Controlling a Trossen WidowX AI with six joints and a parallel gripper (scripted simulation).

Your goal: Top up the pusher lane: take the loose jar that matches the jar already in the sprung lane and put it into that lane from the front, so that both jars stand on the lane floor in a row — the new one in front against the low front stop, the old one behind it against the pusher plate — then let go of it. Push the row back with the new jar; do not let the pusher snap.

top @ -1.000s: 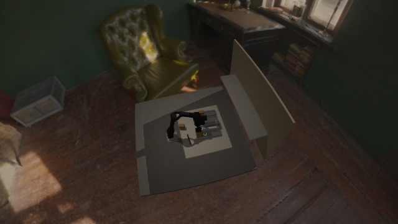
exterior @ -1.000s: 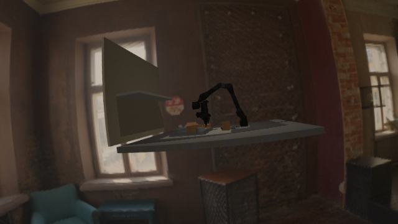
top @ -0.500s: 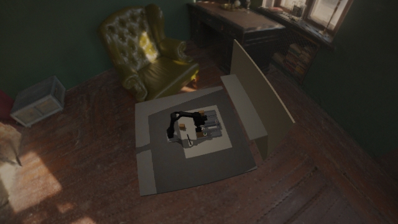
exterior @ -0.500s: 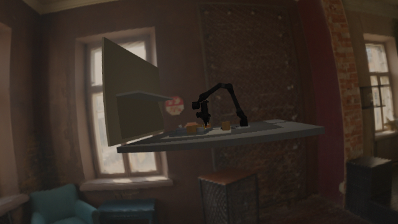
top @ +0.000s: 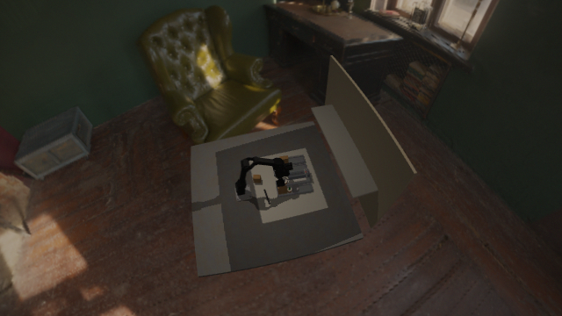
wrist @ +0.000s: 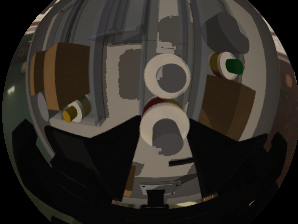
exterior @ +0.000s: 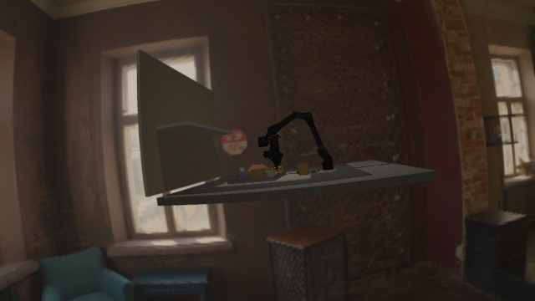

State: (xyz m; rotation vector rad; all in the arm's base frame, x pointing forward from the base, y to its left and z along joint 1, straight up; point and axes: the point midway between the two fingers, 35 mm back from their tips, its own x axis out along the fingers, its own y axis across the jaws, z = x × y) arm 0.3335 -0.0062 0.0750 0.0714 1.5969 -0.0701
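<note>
My gripper tip is now 130 mm past the dark rod, 90 mm to the left of it and 50 mm above it. From my gripper tip the other things lie so: lane rack 150 mm ahead, 30 mm below, 10 mm to the left.
</note>
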